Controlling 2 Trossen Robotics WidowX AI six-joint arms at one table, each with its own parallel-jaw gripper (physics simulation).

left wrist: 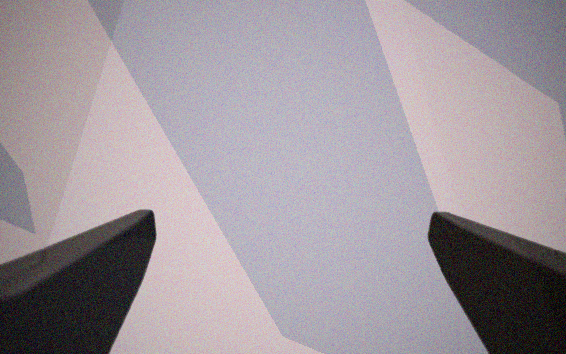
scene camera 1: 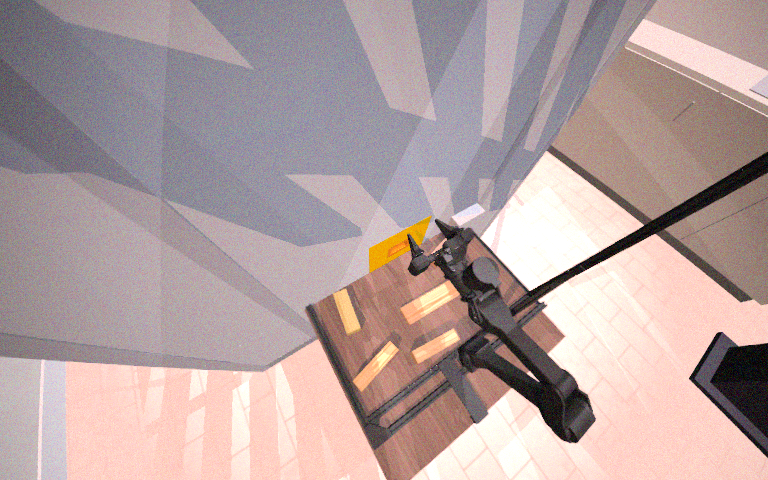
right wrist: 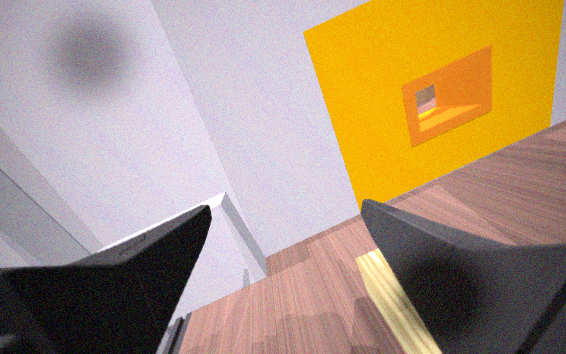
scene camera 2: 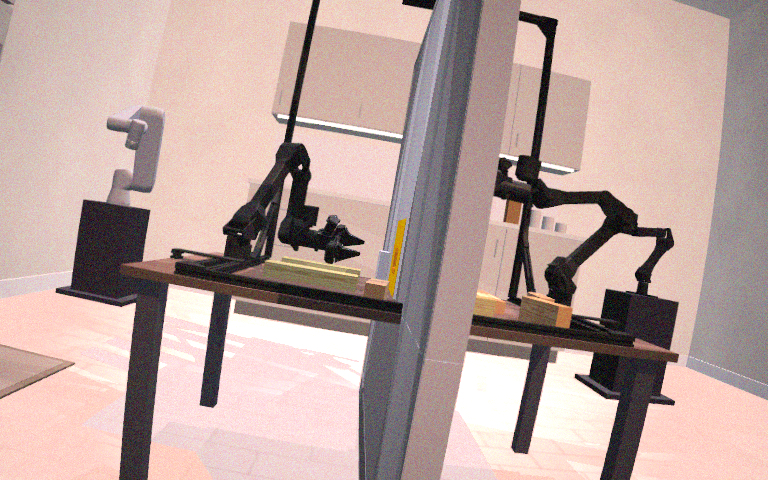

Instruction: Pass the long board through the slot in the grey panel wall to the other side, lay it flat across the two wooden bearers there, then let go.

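Frame: origin at the left arm's base, x ahead, y left, z up, level; metres.
Where they show: left gripper, fingertip midpoint: (left wrist: 295,224) (scene camera 1: 421,226); right gripper, fingertip midpoint: (right wrist: 287,208) (scene camera 2: 362,248); left arm's base at its link origin: (scene camera 1: 467,357); right arm's base at its link origin: (scene camera 2: 235,259).
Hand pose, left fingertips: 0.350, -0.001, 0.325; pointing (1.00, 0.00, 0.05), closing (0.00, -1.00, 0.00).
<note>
Each offset is from my left fingertips to the top centre of the thing, as dx, dy, dz. "pt": to the spot under its first point.
The grey panel wall (scene camera 1: 226,113) (scene camera 2: 441,226) (left wrist: 310,150) (right wrist: 280,150) bears a yellow plate (scene camera 1: 376,258) (scene camera 2: 399,234) (right wrist: 350,100) with an orange-edged slot @(pt +0.134, -0.055, -0.253) (right wrist: 410,115). Left of it in scene camera 2, a long pale board @(+0.346, +0.090, -0.306) (scene camera 2: 311,275) lies on the table, with another pale strip behind it; part of a pale board @(pt +0.252, -0.179, -0.306) (right wrist: 390,297) shows beside a right finger. My right gripper (scene camera 2: 361,248) (right wrist: 287,208) is open and empty above that table. My left gripper (scene camera 1: 422,228) (left wrist: 295,224) is open and empty, facing the wall. I cannot tell which pieces are the bearers.
On the left arm's side lie several wooden pieces, among them a broad one @(-0.140, -0.058, -0.311) (scene camera 1: 428,302), one at the left (scene camera 1: 346,311) and a tilted one @(-0.209, +0.266, -0.281) (scene camera 1: 376,365). A small wooden block @(+0.181, +0.235, -0.300) (scene camera 2: 375,288) sits near the wall. Whitish blocks (scene camera 1: 468,213) (scene camera 2: 384,263) are against the wall.
</note>
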